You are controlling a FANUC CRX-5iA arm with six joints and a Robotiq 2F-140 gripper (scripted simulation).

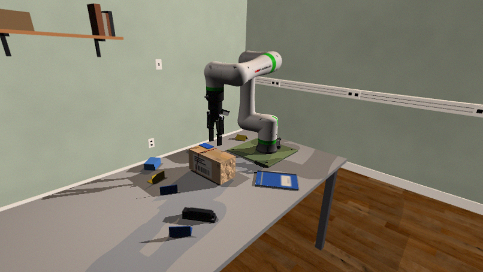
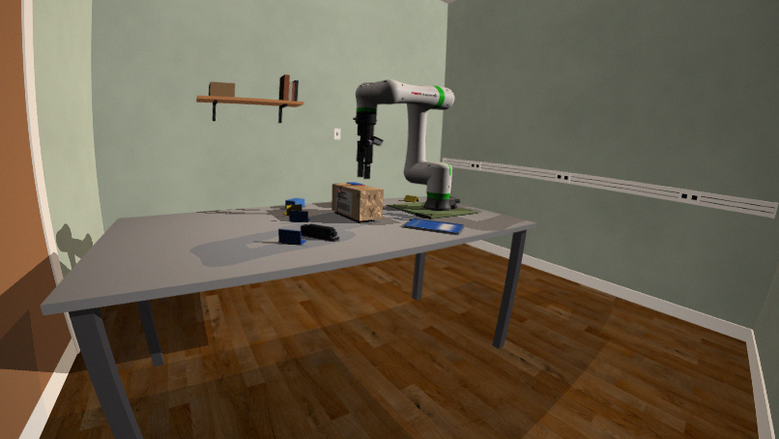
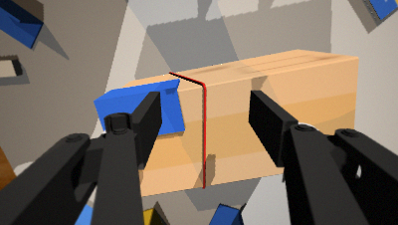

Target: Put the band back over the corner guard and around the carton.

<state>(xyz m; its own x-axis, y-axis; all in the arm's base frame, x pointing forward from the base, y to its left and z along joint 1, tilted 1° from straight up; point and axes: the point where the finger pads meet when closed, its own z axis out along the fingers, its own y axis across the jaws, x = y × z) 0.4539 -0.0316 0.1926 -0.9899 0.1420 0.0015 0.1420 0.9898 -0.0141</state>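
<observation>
Right now my hand is 5 cm short of the brown carton, 2 cm to the right of it and 13 cm above it.
</observation>
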